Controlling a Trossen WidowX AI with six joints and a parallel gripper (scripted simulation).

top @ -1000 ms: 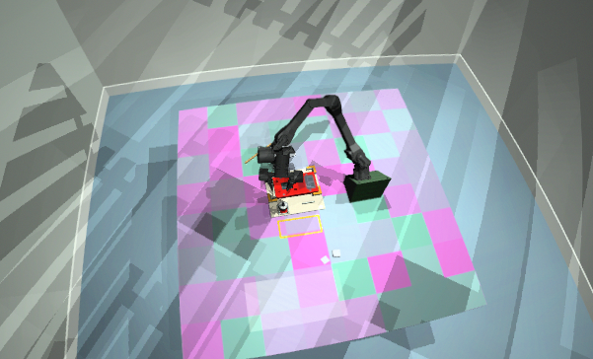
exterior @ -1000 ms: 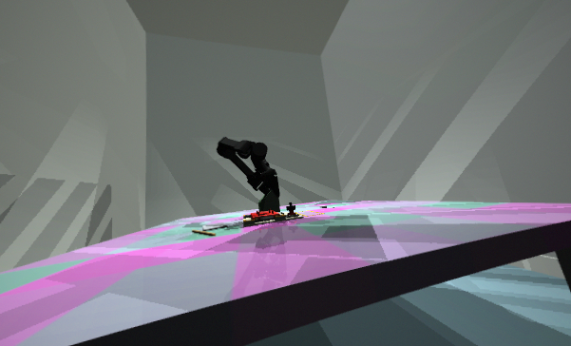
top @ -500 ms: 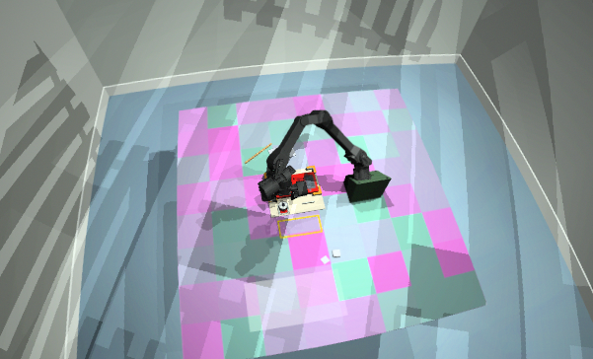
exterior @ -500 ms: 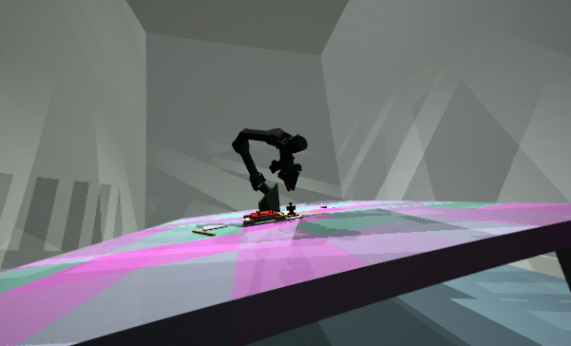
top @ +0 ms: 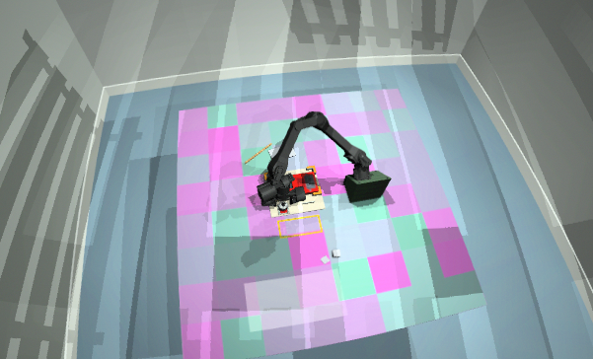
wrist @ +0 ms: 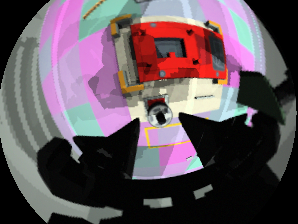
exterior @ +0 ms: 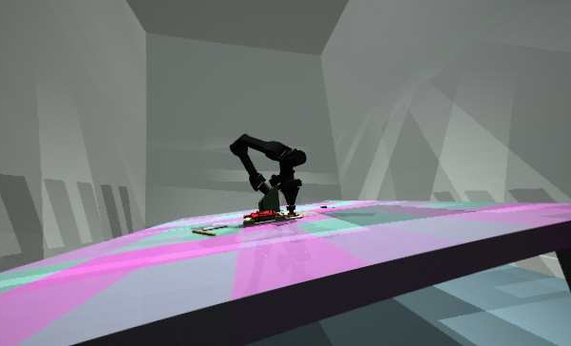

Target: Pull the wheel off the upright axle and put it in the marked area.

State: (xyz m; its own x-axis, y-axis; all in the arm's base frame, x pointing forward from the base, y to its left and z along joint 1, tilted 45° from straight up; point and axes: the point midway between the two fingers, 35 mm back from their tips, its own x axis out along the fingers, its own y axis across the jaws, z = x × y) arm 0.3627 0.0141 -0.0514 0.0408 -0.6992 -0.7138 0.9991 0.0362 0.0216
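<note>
My gripper tip is now 1 cm above the grey wheel. The rest, counted from my gripper tip: pencil 8 cm ahead, 32 cm to the right, 5 cm below; red axle 2 cm below.
</note>
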